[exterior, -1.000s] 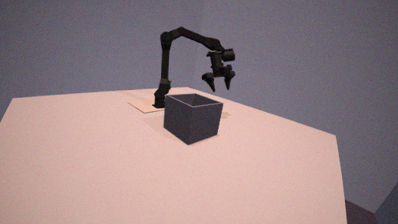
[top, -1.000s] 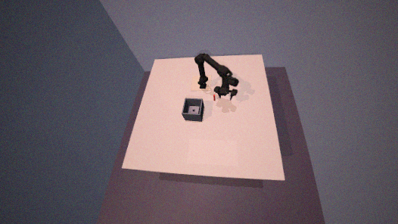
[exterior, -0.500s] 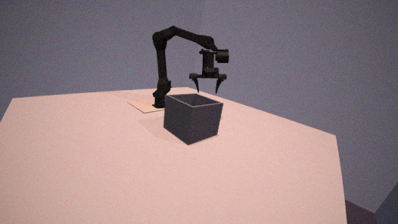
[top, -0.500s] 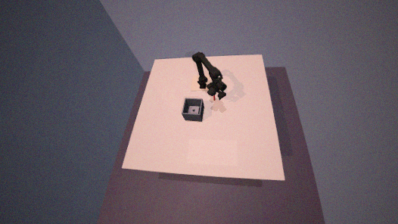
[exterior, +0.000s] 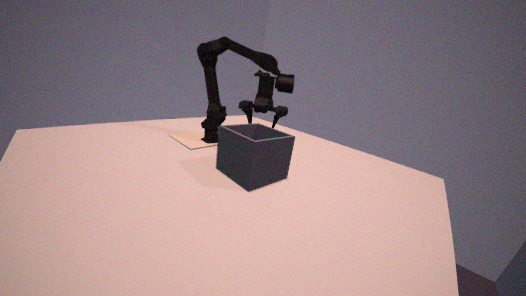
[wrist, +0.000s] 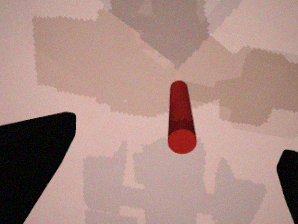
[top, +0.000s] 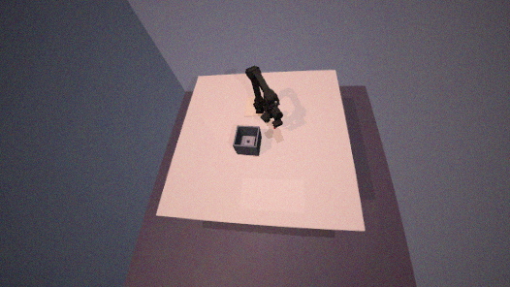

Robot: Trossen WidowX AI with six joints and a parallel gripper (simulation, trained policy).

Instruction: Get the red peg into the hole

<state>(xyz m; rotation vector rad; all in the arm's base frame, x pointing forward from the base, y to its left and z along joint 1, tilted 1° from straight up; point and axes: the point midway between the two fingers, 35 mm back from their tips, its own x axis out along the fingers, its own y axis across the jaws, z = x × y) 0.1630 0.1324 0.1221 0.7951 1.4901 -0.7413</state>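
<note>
Right now the red peg is 10 mm behind my gripper tip and 50 mm below it. The rest, counted from my gripper tip: pale plate (160 mm ahead, 160 mm to the right, 50 mm below).
</note>
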